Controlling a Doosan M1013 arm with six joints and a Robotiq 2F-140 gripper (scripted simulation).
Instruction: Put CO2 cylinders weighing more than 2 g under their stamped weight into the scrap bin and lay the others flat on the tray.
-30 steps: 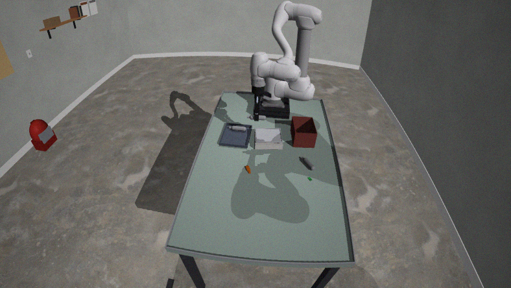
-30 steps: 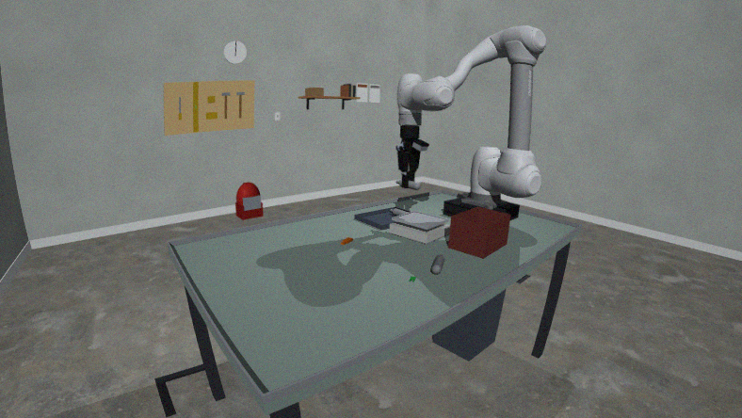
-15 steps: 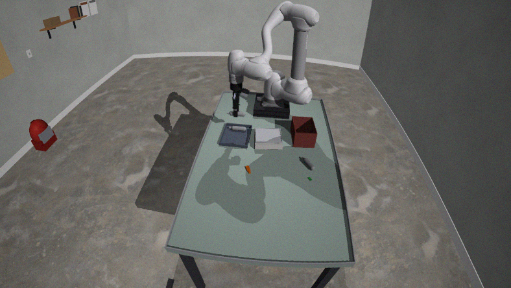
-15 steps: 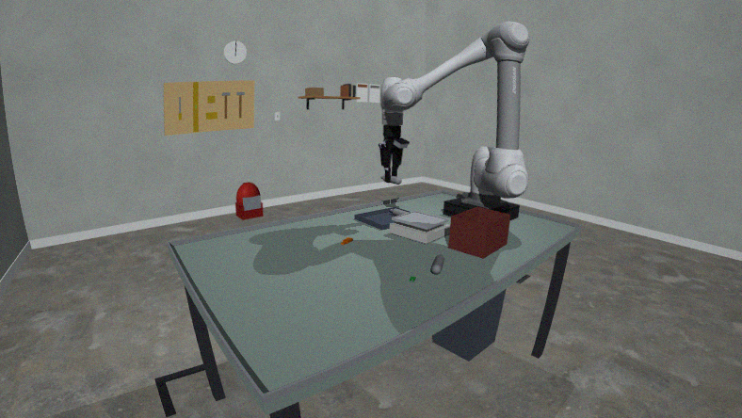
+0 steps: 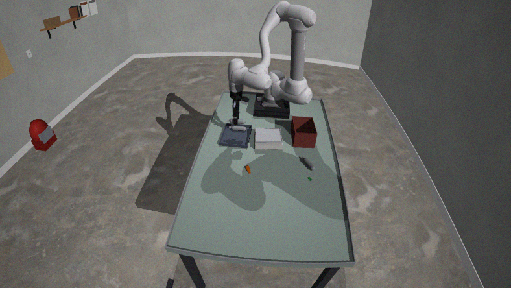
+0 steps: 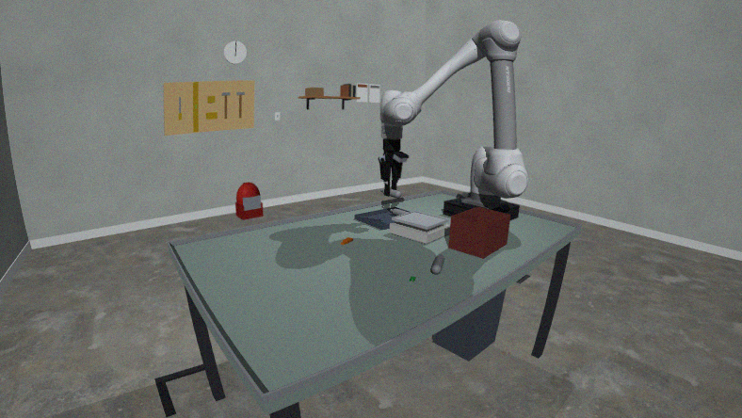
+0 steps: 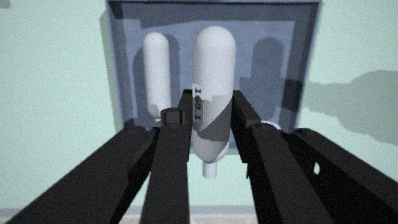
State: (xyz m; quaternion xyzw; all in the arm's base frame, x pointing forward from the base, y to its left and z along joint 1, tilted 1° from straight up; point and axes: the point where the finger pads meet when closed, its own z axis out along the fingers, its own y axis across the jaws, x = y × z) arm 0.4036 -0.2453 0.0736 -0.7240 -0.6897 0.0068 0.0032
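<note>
Right now my hand is 140 mm above the blue-grey tray. Also, from my hand: white scale (40 mm ahead, 220 mm to the left, 110 mm below); then small orange piece (330 mm ahead, 120 mm to the left, 140 mm below); then white scale plate (50 mm ahead, 220 mm to the left, 90 mm below).
</note>
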